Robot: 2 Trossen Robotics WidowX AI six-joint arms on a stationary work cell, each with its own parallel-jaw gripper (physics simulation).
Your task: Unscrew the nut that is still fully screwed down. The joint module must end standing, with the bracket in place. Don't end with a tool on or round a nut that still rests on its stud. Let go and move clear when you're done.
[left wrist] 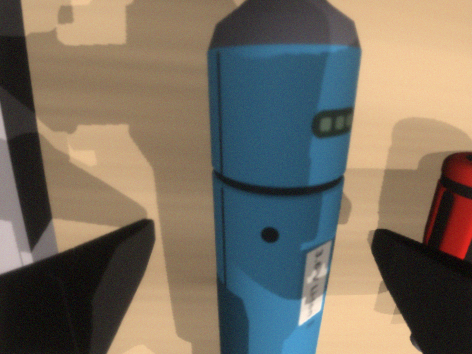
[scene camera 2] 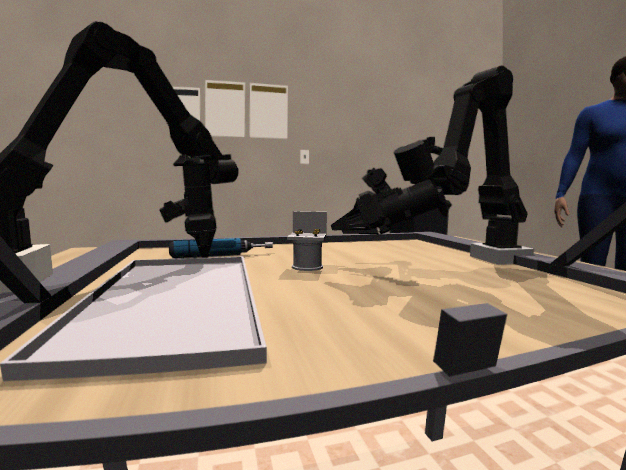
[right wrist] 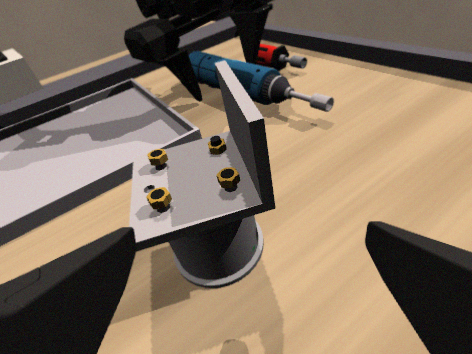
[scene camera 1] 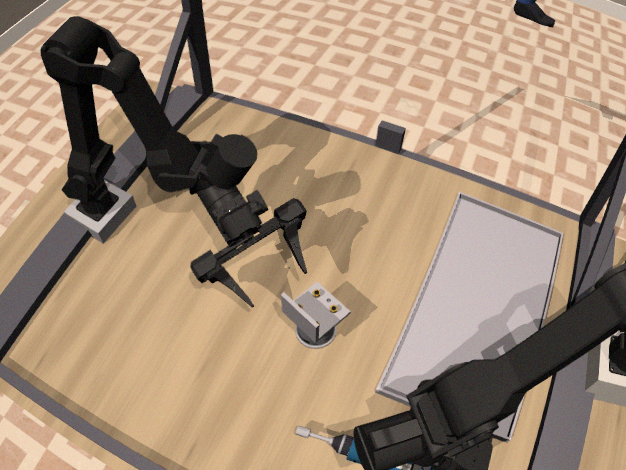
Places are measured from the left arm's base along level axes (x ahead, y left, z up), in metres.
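Pixels of known places: left gripper, fingertip midpoint: (left wrist: 264,234) (scene camera 2: 204,254); right gripper, fingertip midpoint: (scene camera 2: 337,229) (right wrist: 251,235) (scene camera 1: 279,290); right arm's base, origin of the base link: (scene camera 2: 501,245) (scene camera 1: 97,203).
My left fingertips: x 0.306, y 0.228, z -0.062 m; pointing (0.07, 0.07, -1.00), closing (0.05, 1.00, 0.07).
Observation:
Behind a point stands the place of what it marks.
The grey joint module (scene camera 1: 316,337) (scene camera 2: 307,254) @(z -0.037, x 0.487, y 0.033 m) (right wrist: 225,245) @(z -0.034, x 0.525, y 0.052 m) stands upright with the L-shaped bracket (scene camera 1: 318,309) @(z -0.003, x 0.495, y 0.057 m) (scene camera 2: 309,222) @(z 0.019, x 0.511, y 0.086 m) (right wrist: 192,187) @(z -0.003, x 0.505, y 0.054 m) on top. In the right wrist view, one brass nut (right wrist: 217,146) @(z 0.002, x 0.493, y 0.082 m) beside the upright flange sits low, its stud poking through; the other nuts, such as the near one (right wrist: 159,198) @(z 0.006, x 0.508, y 0.035 m), sit raised on their studs. The blue nut driver (scene camera 1: 355,451) @(z -0.031, x 0.380, y 0.238 m) (scene camera 2: 222,246) @(z -0.043, x 0.345, y 0.210 m) (left wrist: 280,150) @(z -0.029, x 0.261, y 0.226 m) (right wrist: 260,82) @(z -0.037, x 0.389, y 0.215 m) lies on the table. My left gripper (left wrist: 264,234) @(z -0.062, x 0.306, y 0.228 m) (scene camera 2: 204,252) @(z -0.062, x 0.306, y 0.228 m) is open, its fingers either side of the driver's body. My right gripper (scene camera 1: 279,289) @(z 0.006, x 0.557, y 0.050 m) (right wrist: 251,235) @(z 0.006, x 0.557, y 0.050 m) is open near the module.
A smaller red driver (left wrist: 454,220) @(z -0.049, x 0.295, y 0.296 m) (right wrist: 270,55) @(z -0.047, x 0.322, y 0.299 m) lies beside the blue one, close to a left finger. The shallow grey tray (scene camera 1: 480,263) @(z -0.065, x 0.265, y -0.147 m) (scene camera 2: 176,313) @(z -0.065, x 0.252, y -0.143 m) lies beside the module and the blue driver. A dark frame (scene camera 2: 303,404) @(z -0.069, x 0.342, y -0.353 m) edges the table.

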